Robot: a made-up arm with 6 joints. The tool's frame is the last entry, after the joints. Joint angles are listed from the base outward. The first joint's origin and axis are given. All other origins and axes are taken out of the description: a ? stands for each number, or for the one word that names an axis. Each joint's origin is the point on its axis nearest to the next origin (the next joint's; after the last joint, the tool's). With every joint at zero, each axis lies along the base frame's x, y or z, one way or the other. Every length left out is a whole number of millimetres.
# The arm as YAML. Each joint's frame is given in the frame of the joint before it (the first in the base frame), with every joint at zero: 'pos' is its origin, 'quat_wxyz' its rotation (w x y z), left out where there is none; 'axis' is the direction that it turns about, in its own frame. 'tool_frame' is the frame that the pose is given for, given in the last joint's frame.
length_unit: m
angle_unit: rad
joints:
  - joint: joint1
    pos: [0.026, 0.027, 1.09]
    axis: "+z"
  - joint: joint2
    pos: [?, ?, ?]
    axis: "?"
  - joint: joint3
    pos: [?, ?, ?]
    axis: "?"
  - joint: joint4
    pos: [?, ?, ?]
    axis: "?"
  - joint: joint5
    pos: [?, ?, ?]
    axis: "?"
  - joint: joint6
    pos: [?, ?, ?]
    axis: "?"
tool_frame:
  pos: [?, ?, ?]
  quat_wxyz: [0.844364, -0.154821, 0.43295, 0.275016]
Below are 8 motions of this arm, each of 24 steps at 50 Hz.
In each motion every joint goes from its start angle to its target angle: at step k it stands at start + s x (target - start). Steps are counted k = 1, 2, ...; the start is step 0. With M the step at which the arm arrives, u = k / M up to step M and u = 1 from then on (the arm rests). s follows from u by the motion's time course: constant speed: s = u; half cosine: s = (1 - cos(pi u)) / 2; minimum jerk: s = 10 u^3 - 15 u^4 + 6 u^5.
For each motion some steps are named. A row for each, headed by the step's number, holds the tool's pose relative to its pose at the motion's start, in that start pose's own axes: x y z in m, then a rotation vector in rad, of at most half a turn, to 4 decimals.
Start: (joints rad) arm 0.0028 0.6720 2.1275 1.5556 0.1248 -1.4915
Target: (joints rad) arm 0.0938 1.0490 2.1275 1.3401 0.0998 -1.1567
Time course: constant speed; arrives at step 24
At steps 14, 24:
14: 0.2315 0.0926 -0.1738 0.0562 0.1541 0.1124
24: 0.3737 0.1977 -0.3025 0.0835 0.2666 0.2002

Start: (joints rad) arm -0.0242 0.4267 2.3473 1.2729 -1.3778 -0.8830
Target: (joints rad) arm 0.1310 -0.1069 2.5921 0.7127 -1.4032 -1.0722
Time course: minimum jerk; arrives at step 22
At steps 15, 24:
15: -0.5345 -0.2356 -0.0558 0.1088 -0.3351 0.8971
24: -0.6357 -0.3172 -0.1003 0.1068 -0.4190 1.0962

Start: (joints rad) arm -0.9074 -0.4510 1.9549 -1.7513 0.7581 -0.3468
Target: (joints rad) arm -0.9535 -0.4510 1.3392 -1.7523 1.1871 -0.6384
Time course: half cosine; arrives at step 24
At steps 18, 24:
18: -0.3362 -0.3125 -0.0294 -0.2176 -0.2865 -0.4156
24: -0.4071 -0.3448 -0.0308 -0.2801 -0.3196 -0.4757

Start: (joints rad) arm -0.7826 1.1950 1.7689 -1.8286 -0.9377 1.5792
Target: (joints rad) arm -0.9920 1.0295 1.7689 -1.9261 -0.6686 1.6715
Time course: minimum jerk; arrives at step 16
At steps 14, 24:
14: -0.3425 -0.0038 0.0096 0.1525 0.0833 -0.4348
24: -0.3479 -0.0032 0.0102 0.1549 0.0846 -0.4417

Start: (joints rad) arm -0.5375 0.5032 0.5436 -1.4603 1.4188 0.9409
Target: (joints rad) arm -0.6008 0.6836 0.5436 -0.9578 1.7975 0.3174
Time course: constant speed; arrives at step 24
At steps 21, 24:
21: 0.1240 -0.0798 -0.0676 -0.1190 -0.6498 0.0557
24: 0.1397 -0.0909 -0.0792 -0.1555 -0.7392 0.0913

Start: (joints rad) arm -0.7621 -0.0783 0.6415 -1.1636 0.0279 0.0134
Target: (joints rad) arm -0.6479 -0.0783 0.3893 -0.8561 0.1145 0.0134
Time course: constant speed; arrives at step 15
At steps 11, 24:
11: 0.0578 -0.0996 -0.1363 0.0367 0.1835 -0.1397
24: 0.0778 -0.1278 -0.1916 0.0410 0.2591 -0.1805

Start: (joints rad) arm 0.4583 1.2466 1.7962 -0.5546 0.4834 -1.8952
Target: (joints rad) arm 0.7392 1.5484 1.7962 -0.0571 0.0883 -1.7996
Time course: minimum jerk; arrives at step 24
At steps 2, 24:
2: -0.0018 -0.0014 -0.0020 0.0023 0.0010 -0.0038
24: -0.3482 -0.1676 -0.4835 0.4722 0.3073 -0.7084

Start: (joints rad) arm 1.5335 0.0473 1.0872 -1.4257 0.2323 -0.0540
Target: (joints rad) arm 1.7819 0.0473 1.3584 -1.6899 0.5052 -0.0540
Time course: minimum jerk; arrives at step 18
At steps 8, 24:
8: 0.0374 0.1013 0.0251 0.0333 -0.1864 0.1372
24: 0.0508 0.2506 0.0710 0.1383 -0.4707 0.3266

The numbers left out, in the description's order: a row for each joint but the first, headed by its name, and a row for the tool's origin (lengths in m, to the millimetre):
joint2: xyz 0.181 0.012 0.0, axis +y
joint3: xyz 0.005 0.0 0.527, axis -y
joint4: xyz 0.794 0.0 0.144, axis -x
joint5: xyz 0.0 -0.009 -0.024, axis -y
joint6: xyz 0.105 0.0 -0.023, axis -x
tool: xyz 0.0 0.004 -0.003

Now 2 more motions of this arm.
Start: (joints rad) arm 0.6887 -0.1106 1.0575 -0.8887 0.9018 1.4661
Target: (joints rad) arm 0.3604 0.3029 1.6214 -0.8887 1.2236 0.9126
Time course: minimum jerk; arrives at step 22
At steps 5, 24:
5: 0.0099 -0.0056 -0.0007 0.0381 -0.0395 -0.0147
24: 0.0900 -0.0939 -0.0576 0.3361 -0.6203 -0.1580

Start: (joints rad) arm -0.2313 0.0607 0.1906 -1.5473 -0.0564 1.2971
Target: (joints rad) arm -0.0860 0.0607 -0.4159 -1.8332 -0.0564 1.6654
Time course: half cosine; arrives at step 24
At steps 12, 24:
12: 0.2306 0.0193 -0.1549 0.0853 0.2582 0.1372
24: 0.4116 0.0878 -0.3568 0.1522 0.5283 0.2676

